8 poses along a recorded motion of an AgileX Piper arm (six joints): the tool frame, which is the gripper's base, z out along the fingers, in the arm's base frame.
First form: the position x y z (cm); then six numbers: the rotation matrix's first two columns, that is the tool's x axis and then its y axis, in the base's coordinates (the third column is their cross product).
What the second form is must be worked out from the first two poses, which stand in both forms.
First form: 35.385 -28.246 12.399 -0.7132 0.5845 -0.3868 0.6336 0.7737 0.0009
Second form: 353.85 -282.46 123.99 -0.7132 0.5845 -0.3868 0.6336 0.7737 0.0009
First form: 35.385 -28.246 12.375 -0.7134 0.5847 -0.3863 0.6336 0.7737 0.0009
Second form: 353.85 -282.46 123.75 -0.7134 0.5847 -0.3863 0.6336 0.7737 0.0009
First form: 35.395 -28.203 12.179 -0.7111 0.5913 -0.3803 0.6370 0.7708 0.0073
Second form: 353.95 -282.03 121.79 -0.7111 0.5913 -0.3803 0.6370 0.7708 0.0073
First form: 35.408 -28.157 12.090 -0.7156 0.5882 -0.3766 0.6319 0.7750 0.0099
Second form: 354.08 -281.57 120.90 -0.7156 0.5882 -0.3766 0.6319 0.7750 0.0099
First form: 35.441 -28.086 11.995 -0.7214 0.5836 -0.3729 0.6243 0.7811 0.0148
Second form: 354.41 -280.86 119.95 -0.7214 0.5836 -0.3729 0.6243 0.7811 0.0148
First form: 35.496 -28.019 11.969 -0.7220 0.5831 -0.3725 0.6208 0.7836 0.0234
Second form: 354.96 -280.19 119.69 -0.7220 0.5831 -0.3725 0.6208 0.7836 0.0234
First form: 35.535 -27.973 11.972 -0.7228 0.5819 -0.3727 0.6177 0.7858 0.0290
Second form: 355.35 -279.73 119.72 -0.7228 0.5819 -0.3727 0.6177 0.7858 0.0290
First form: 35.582 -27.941 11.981 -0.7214 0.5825 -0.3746 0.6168 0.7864 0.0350
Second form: 355.82 -279.41 119.81 -0.7214 0.5825 -0.3746 0.6168 0.7864 0.0350
